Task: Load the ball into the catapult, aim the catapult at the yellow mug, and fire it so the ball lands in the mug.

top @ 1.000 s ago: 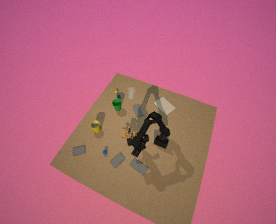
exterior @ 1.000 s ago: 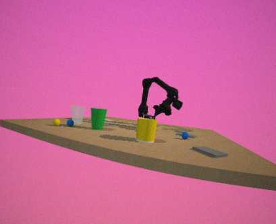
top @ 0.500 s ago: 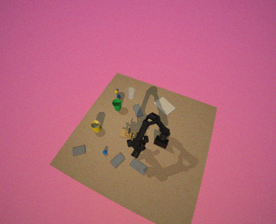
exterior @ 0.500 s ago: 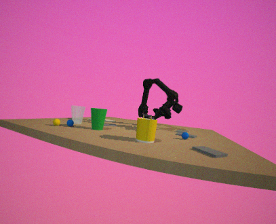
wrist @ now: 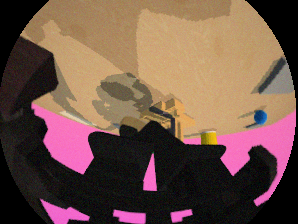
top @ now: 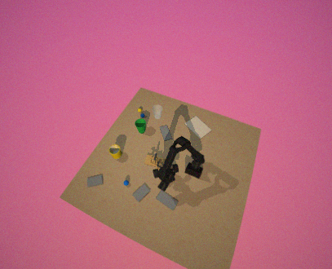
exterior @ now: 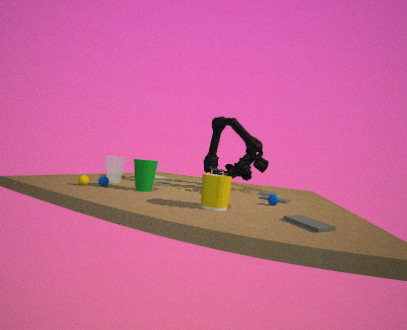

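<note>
Right now the small black ball is 10 mm behind my gripper tip, 50 mm to the right of it and 10 mm above it. Also, from my gripper tip: yellow mug (410 mm ahead, 30 mm to the left, 20 mm below); green cup (320 mm ahead, 270 mm to the right, 20 mm below); wooden catapult (60 mm ahead, 20 mm to the right).
</note>
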